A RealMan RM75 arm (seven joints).
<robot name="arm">
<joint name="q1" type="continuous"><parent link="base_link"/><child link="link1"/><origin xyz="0 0 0.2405"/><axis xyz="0 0 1"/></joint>
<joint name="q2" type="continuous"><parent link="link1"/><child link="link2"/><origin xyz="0 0 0"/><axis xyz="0 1 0"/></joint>
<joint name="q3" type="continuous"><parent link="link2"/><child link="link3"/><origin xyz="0 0 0.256"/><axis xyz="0 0 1"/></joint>
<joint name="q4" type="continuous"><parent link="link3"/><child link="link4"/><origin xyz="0 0 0"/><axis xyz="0 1 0"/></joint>
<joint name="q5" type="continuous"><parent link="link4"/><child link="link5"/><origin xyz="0 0 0.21"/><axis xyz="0 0 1"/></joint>
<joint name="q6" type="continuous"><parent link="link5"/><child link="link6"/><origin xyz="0 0 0"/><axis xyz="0 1 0"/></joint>
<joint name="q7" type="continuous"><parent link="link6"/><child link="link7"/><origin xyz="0 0 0.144"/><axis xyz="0 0 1"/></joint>
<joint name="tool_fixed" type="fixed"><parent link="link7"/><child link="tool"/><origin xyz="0 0 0"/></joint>
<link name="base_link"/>
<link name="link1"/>
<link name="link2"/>
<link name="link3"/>
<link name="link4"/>
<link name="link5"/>
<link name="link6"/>
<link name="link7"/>
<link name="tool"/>
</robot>
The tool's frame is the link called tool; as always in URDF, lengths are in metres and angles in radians. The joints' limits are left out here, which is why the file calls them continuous.
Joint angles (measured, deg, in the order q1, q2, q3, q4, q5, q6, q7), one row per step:
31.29 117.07 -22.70 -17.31 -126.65 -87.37 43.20
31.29 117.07 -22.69 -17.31 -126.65 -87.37 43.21
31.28 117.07 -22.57 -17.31 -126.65 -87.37 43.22
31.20 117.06 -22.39 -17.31 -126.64 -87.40 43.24
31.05 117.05 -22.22 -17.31 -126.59 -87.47 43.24
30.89 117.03 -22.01 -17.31 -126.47 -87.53 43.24
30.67 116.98 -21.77 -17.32 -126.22 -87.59 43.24
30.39 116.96 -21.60 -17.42 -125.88 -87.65 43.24
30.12 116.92 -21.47 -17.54 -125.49 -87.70 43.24
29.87 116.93 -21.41 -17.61 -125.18 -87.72 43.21
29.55 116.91 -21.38 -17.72 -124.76 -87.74 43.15
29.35 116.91 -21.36 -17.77 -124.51 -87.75 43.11
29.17 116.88 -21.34 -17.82 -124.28 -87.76 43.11
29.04 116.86 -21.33 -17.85 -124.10 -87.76 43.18
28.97 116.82 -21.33 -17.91 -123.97 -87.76 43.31
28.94 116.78 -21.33 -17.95 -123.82 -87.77 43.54
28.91 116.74 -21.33 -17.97 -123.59 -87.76 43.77
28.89 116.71 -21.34 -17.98 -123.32 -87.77 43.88
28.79 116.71 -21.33 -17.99 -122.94 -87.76 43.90
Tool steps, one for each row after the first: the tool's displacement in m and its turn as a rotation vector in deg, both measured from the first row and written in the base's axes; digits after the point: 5 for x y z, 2 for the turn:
0.00000 0.00001 0.00002 0.00 0.01 -0.01
0.00007 0.00012 0.00020 0.09 0.07 -0.09
0.00048 -0.00006 0.00058 0.22 0.18 -0.25
0.00112 -0.00060 0.00101 0.36 0.33 -0.45
0.00181 -0.00098 0.00166 0.60 0.52 -0.69
0.00282 -0.00130 0.00280 0.99 0.77 -1.03
0.00399 -0.00174 0.00403 1.43 1.01 -1.39
0.00518 -0.00199 0.00548 1.91 1.21 -1.72
0.00615 -0.00257 0.00618 2.25 1.38 -1.99
0.00753 -0.00321 0.00734 2.70 1.53 -2.30
0.00834 -0.00370 0.00790 2.96 1.64 -2.50
0.00919 -0.00406 0.00865 3.20 1.72 -2.71
0.00979 -0.00430 0.00917 3.35 1.82 -2.92
0.01024 -0.00423 0.00985 3.45 1.87 -3.10
0.01043 -0.00395 0.01049 3.52 1.99 -3.32
0.01057 -0.00356 0.01118 3.64 2.16 -3.57
0.01052 -0.00312 0.01182 3.81 2.33 -3.72
0.01071 -0.00294 0.01244 4.12 2.55 -3.90

